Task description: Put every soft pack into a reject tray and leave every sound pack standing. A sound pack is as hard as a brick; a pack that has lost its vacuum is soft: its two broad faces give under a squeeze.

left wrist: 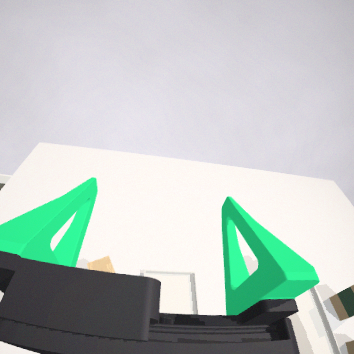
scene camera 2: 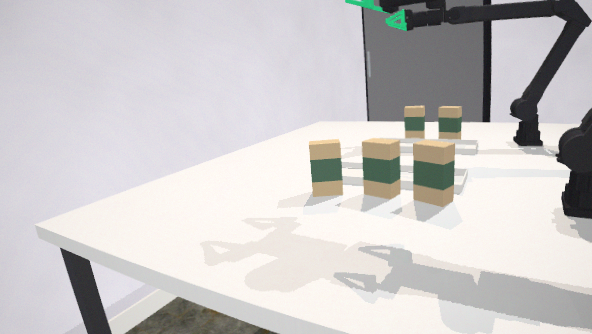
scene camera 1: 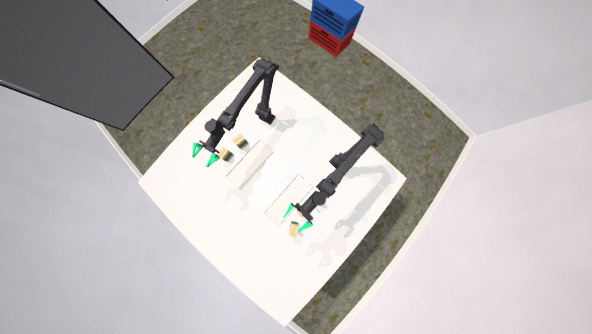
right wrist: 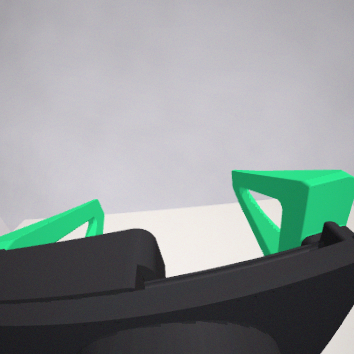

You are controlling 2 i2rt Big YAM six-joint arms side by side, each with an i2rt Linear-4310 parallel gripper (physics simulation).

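Places are measured from the left arm's base along level axes (x ahead, y down, z left), in metres.
Where they show: left gripper, between the fingertips: (left wrist: 161, 192) (scene camera 2: 353, 1) (scene camera 1: 290, 225); right gripper, between the fingertips: (scene camera 2: 386, 22) (scene camera 1: 199, 162) (right wrist: 165, 192); left arm's base, origin of its link: (scene camera 2: 584, 208) (scene camera 1: 337, 163); right arm's base, origin of its link: (scene camera 2: 527, 142) (scene camera 1: 267, 117).
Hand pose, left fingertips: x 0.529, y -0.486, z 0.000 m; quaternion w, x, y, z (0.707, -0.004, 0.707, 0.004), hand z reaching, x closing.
Each offset is from my left fingertips to the top centre of the thing. Level surfaces: height alone.
Five tan packs with green bands stand upright. Three are near in scene camera 2: a left one {dy +0.346, dx +0.065, dz +0.089 m} (scene camera 2: 326, 170), a middle one {dy +0.346, dx -0.075, dz +0.051 m} (scene camera 2: 381, 170) and a right one {dy +0.346, dx -0.207, dz +0.055 m} (scene camera 2: 434, 172). Two stand farther back, one {dy +0.346, dx +0.038, dz -0.656 m} (scene camera 2: 414, 123) beside another {dy +0.346, dx -0.113, dz -0.644 m} (scene camera 2: 450, 124). Two shallow white trays {dy +0.464, dx -0.038, dz -0.493 m} (scene camera 1: 242, 176) {dy +0.464, dx -0.057, dz -0.083 m} (scene camera 1: 281, 204) lie between the groups and look empty. My left gripper (scene camera 1: 291, 225) (left wrist: 161, 192) is open and empty, high above the near group, partly hiding it in scene camera 1. My right gripper (scene camera 1: 201, 161) (right wrist: 165, 192) is open and empty, high beside the pair. Softness cannot be seen.
The white table {dy +0.487 m} (scene camera 1: 220, 230) (scene camera 2: 165, 215) carries both arms at its back edge. Arm shadows fall across it. Blue (scene camera 1: 336, 17) and red (scene camera 1: 330, 39) crates stand on the floor behind it. A dark door panel (scene camera 2: 425, 70) stands beyond the table.
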